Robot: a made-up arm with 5 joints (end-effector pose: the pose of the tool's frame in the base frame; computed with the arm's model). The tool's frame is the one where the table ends.
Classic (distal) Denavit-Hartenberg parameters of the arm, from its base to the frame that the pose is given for. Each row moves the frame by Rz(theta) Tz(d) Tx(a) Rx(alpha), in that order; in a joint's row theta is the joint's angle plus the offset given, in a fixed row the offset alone. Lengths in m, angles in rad.
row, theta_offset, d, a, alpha
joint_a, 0, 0.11, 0.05, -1.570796
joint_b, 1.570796, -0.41, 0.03, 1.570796
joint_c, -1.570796, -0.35, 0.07, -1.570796
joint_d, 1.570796, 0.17, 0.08, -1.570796
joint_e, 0, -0.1, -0.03, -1.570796
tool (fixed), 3.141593, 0.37, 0, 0
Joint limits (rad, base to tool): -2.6..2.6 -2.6..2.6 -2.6..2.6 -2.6..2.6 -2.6..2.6
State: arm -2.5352 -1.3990 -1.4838 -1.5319 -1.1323
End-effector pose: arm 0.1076 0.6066 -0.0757 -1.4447 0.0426 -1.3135
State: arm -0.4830 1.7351 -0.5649 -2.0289 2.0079
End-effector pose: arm -0.4826 -0.2409 0.5432 1.0155 0.0929 -2.6818
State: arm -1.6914 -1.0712 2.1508 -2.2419 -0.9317
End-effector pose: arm -0.3481 -0.2613 -0.0823 -1.5392 0.3566 2.8769
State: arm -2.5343 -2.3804 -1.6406 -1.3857 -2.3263
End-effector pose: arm -0.4216 0.6561 -0.4356 -2.4390 0.5669 -0.5521
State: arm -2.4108 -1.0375 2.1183 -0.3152 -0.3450
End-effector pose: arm -0.3599 0.2902 -0.4701 2.8919 -0.9401 3.0286
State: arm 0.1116 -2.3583 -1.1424 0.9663 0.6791
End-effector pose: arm 0.1510 -0.4184 -0.3074 1.8874 -0.0844 -2.0322
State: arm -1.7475 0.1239 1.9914 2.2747 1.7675
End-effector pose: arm 0.0269 0.5694 0.0691 -2.2229 -0.5430 -0.4027
